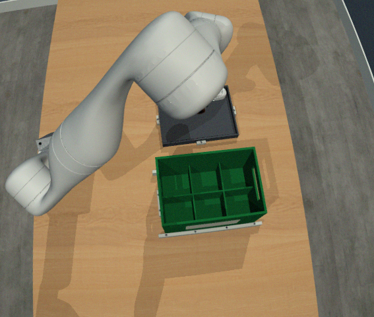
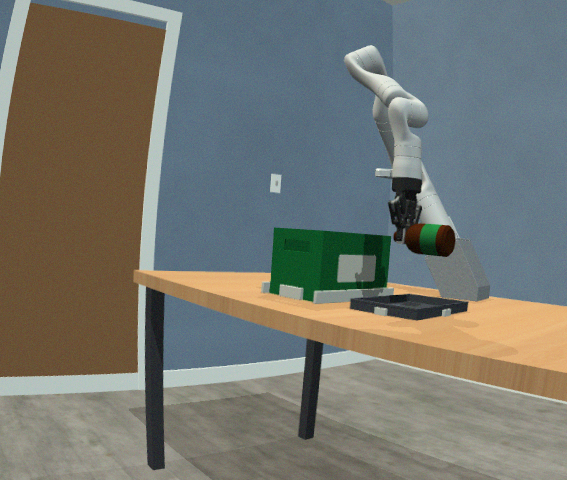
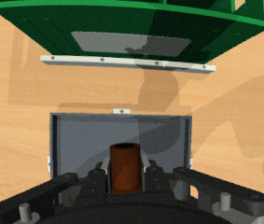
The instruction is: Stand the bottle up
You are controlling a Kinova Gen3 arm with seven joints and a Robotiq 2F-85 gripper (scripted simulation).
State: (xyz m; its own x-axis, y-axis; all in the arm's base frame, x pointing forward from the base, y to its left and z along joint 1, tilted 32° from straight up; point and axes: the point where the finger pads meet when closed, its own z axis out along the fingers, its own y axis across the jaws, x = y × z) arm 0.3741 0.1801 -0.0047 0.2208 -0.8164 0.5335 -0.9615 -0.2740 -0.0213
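My hand is 5 cm to the right of the brown bottle and 1 cm past it. The rest, counted from my hand: green crate (23 cm to the right, 9 cm below, 3 cm ahead); dark grey tray (16 cm below, 5 cm to the left).
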